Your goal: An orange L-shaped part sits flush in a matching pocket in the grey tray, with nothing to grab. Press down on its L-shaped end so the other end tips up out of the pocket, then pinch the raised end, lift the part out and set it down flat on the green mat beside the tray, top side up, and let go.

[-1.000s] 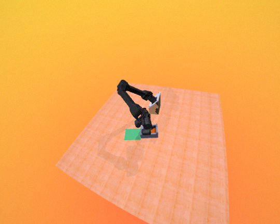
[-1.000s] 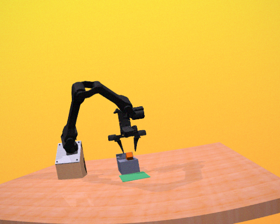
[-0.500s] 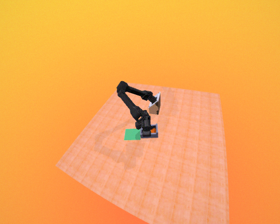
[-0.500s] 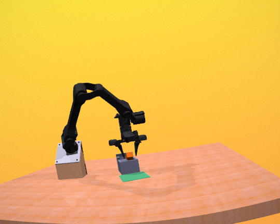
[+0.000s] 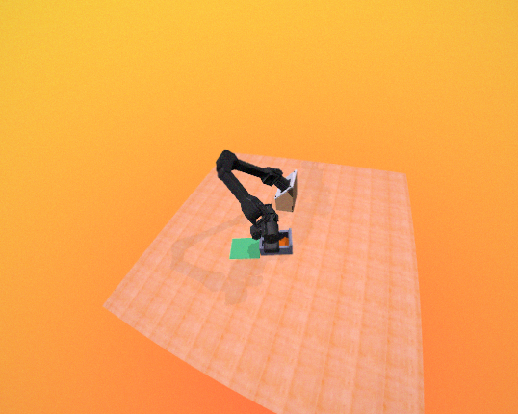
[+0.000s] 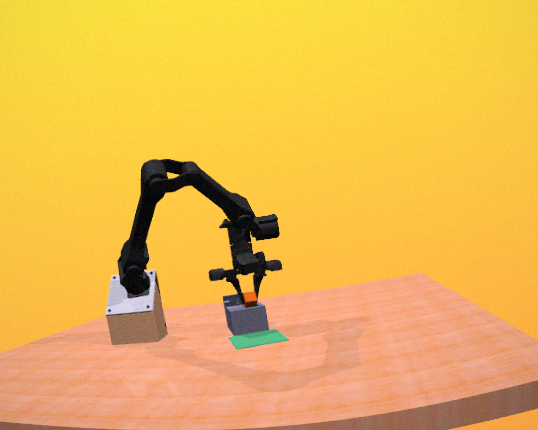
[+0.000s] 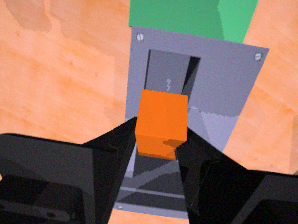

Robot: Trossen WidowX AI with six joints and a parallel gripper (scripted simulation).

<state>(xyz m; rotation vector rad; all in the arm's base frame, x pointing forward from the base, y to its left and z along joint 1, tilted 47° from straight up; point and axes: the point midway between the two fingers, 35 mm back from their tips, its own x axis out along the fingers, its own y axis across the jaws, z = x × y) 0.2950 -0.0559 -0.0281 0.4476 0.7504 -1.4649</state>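
Right now the green mat is 150 mm to the right of my gripper tip, 80 mm below it and 10 mm ahead of it. From my gripper tip the other things lie so: orange L-shaped part: 30 mm to the left, 30 mm below, 20 mm behind.
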